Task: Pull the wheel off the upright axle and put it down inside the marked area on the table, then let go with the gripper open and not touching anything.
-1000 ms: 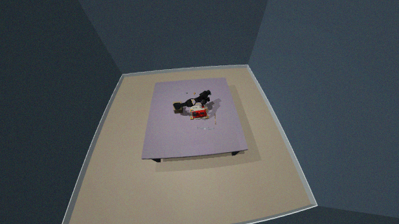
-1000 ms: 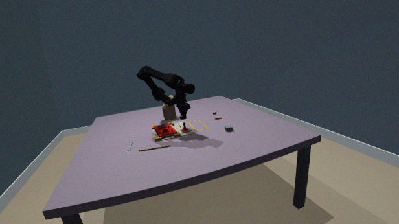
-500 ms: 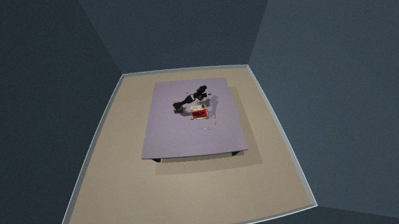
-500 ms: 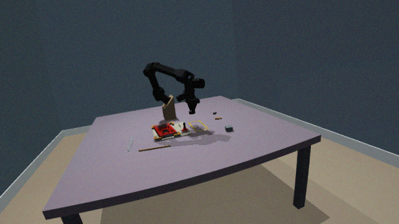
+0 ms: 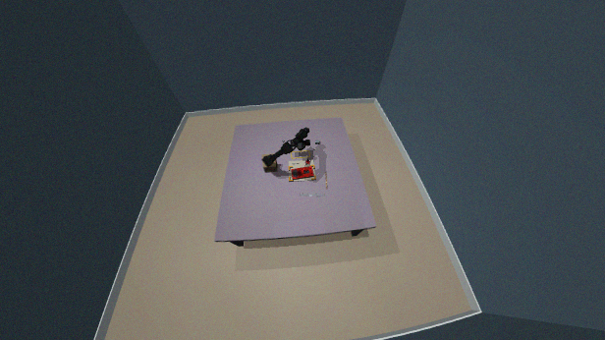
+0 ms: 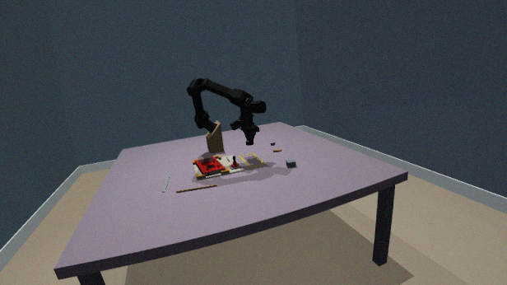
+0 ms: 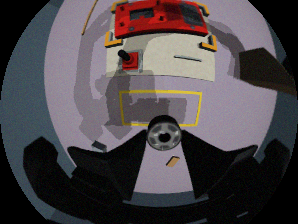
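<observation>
My gripper tip is now 11 cm to the left of the upright axle, 6 cm above it and 5 cm short of it. The rest, counted from my gripper tip: board 20 cm to the right, 8 cm below, 2 cm behind; then grey cube 20 cm ahead, 12 cm to the left, 8 cm below; then dark grey wheel right at my gripper tip.
</observation>
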